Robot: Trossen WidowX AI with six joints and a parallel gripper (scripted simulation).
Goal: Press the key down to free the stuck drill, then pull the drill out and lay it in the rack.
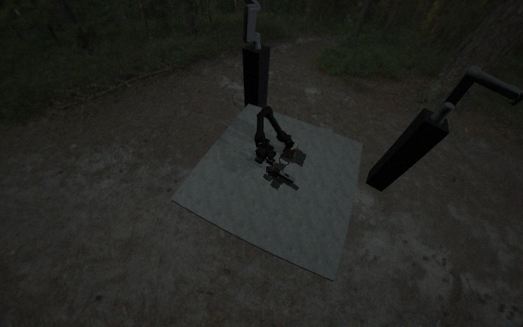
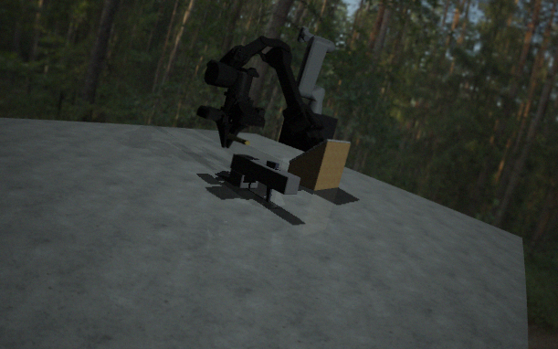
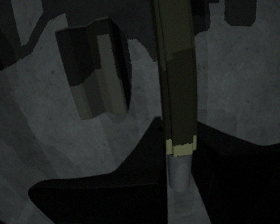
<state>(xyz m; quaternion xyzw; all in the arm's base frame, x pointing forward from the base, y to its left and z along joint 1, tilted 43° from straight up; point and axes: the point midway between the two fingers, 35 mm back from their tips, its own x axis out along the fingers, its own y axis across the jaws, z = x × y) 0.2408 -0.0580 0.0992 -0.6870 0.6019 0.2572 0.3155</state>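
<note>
Right now my gripper tip is 4 cm to the right of the drill and 3 cm below it. From my gripper tip the other things lie so: grey block 3 cm ahead, 20 cm to the left, 1 cm below; dark key 3 cm ahead, 23 cm to the left.
</note>
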